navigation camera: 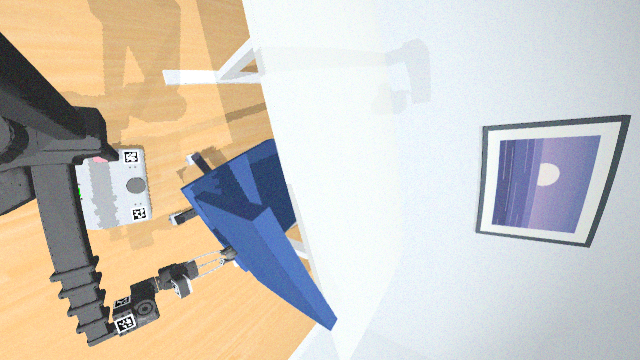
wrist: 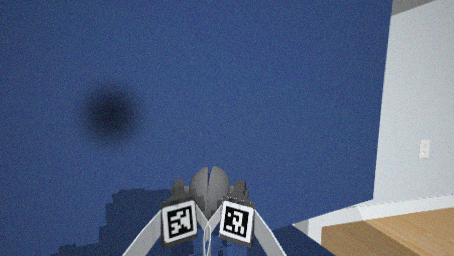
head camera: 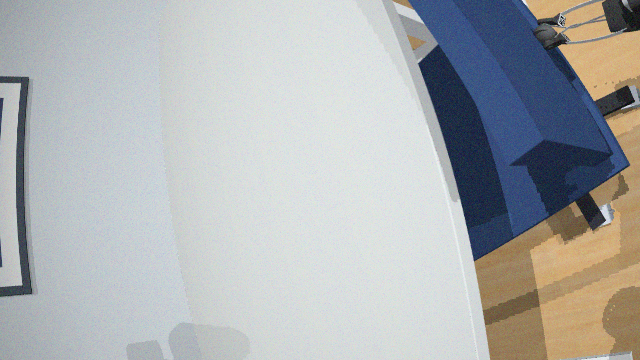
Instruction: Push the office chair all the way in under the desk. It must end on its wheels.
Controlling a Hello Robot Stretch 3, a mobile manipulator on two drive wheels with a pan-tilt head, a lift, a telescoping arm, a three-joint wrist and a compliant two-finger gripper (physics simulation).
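Pixels of known places: gripper, fingertip midpoint: (navigation camera: 235, 251) (head camera: 535, 36); robot's base at its link origin: (navigation camera: 135, 184).
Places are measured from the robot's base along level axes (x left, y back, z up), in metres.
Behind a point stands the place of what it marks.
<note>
The blue office chair (head camera: 520, 75) @(x -0.103, y -0.186, z 0.932 m) (navigation camera: 270, 255) @(x -0.122, y -0.195, z 0.960 m) (wrist: 225, 100) stands upright, turned at an angle to the white desk (head camera: 310, 175) @(x -0.034, y -0.483, z 0.951 m) (navigation camera: 330, 150) @(x 0.080, y -0.416, z 0.950 m). The inner part of its seat is hidden by the desk top. The backrest and the outer part of the seat stick out from the desk's edge. Two black chair legs with casters show on the floor on the outer side; the other casters are hidden. My gripper (head camera: 550, 34) @(x -0.242, y -0.251, z 0.645 m) (navigation camera: 229, 253) @(x -0.242, y -0.251, z 0.645 m) (wrist: 211, 185) @(x -0.242, y -0.251, z 0.645 m) is shut, its fingertips together, at the outer face of the backrest, touching it or very near.
A white desk leg's foot (navigation camera: 187, 77) reaches out over the wood floor beyond the chair. My base (navigation camera: 112, 190) @(x -0.009, y 0.084, z 0.160 m) stands on the outer side of the chair. A framed picture (navigation camera: 481, 180) @(x -0.067, y -1.074, z 1.351 m) hangs on the wall behind the desk. A wall outlet (wrist: 424, 149) shows at the right of the wrist view.
</note>
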